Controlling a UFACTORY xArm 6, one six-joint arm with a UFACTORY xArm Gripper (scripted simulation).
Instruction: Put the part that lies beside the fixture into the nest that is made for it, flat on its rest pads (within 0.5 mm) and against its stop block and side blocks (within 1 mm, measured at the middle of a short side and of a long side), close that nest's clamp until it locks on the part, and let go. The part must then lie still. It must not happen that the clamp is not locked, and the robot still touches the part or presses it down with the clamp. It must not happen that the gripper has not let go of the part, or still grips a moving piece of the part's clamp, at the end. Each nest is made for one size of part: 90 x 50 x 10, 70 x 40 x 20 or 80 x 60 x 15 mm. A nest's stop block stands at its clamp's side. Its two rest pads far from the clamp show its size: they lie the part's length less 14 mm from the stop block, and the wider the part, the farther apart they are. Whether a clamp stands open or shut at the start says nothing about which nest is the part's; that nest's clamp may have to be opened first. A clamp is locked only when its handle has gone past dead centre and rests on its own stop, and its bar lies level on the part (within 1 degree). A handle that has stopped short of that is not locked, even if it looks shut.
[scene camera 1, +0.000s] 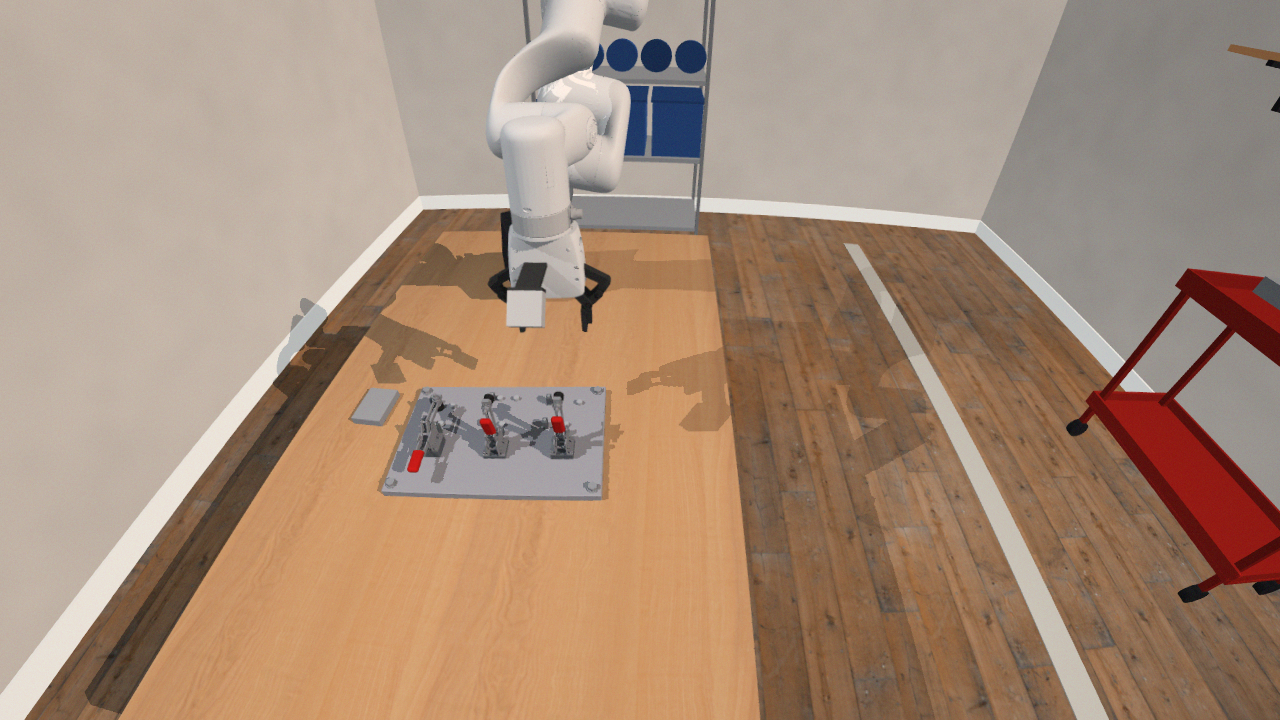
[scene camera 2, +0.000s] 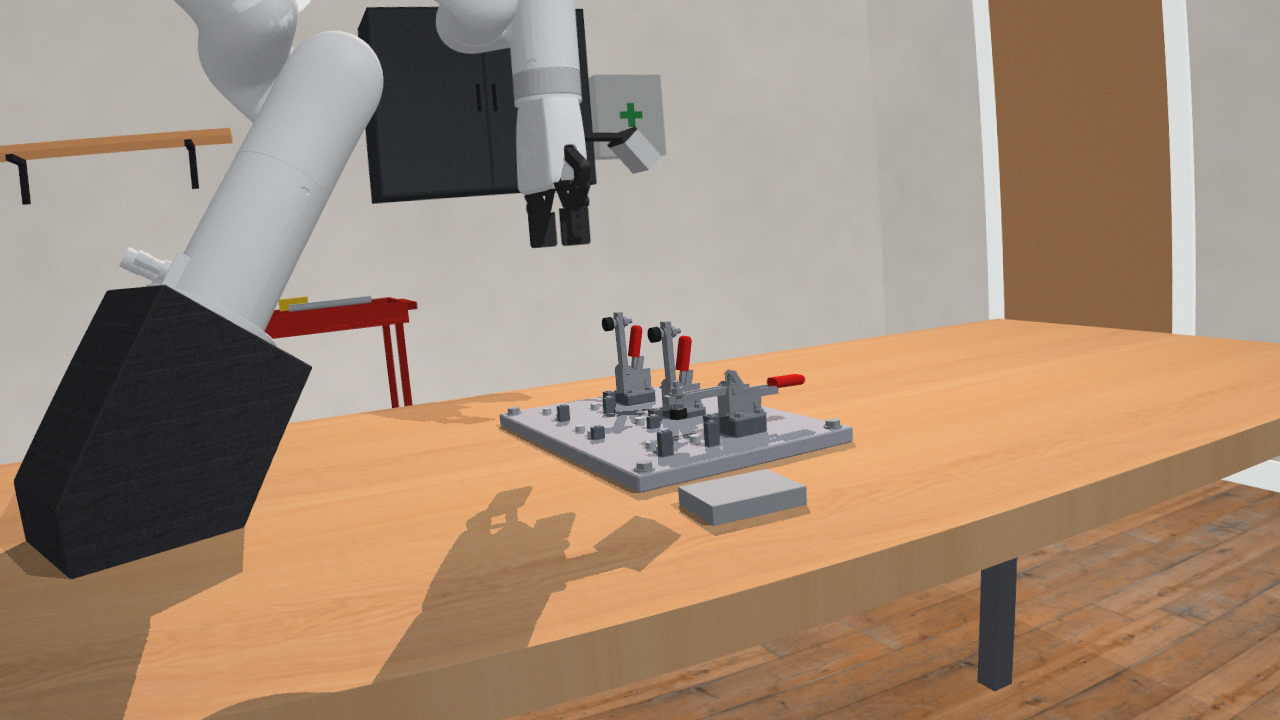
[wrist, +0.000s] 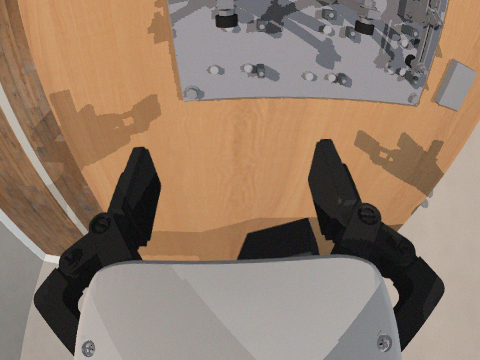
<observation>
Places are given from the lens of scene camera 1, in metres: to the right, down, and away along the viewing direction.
my gripper (scene camera 1: 554, 326): -0.13, -0.05, 0.71
grey flat part (scene camera 1: 374, 409): -0.49, 0.09, 0.83
</observation>
